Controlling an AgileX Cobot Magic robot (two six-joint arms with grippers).
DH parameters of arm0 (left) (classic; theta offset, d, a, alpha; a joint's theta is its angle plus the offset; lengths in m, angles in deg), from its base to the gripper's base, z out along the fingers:
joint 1: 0 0.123 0 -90
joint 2: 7.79 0 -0.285 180
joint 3: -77.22 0 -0.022 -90
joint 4: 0 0.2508 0 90
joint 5: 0 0 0.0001 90
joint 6: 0 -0.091 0 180
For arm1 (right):
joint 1: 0 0.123 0 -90
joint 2: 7.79 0 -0.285 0
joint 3: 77.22 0 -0.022 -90
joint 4: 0 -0.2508 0 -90
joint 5: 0 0 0.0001 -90
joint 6: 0 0.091 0 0
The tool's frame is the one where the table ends.
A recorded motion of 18 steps. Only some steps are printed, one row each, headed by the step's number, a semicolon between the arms.
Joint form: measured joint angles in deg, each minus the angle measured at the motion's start. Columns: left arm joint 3, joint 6, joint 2, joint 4, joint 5, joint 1; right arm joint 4, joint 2, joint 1, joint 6, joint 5, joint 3.
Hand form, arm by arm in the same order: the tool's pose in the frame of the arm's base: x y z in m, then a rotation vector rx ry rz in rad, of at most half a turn. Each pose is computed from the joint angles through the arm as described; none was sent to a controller.
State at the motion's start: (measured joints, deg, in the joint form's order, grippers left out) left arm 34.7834 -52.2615 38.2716 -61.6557 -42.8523 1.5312; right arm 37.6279 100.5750 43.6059 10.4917 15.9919 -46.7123
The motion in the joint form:
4: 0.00 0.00 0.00 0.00 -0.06 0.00; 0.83 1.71 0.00 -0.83 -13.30 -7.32
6: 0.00 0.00 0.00 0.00 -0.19 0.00; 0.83 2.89 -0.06 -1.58 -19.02 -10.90
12: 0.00 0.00 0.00 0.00 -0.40 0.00; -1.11 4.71 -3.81 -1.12 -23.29 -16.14
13: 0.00 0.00 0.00 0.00 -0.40 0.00; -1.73 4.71 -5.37 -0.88 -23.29 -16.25
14: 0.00 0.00 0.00 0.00 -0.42 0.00; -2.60 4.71 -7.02 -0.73 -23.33 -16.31
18: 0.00 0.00 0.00 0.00 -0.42 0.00; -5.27 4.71 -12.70 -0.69 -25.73 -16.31
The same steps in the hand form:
4: 0.1211 -0.0514 0.3291 0.3723 1.8923 -0.6246; 0.2618 0.2529 0.1749 -1.3669 1.8428 0.1678
6: 0.1210 -0.0515 0.3290 0.3740 1.8932 -0.6262; 0.2729 0.2552 0.1788 -1.3714 1.8793 0.0850
12: 0.1208 -0.0517 0.3289 0.3767 1.8946 -0.6289; 0.3042 0.2444 0.1879 -1.2462 1.9619 0.0250
13: 0.1208 -0.0517 0.3289 0.3767 1.8946 -0.6289; 0.3110 0.2363 0.1884 -1.2044 1.9866 0.0203
14: 0.1207 -0.0518 0.3289 0.3770 1.8947 -0.6291; 0.3176 0.2274 0.1885 -1.1587 2.0144 0.0160
18: 0.1207 -0.0518 0.3289 0.3770 1.8947 -0.6291; 0.3372 0.1922 0.1861 -1.0159 2.1317 -0.0333

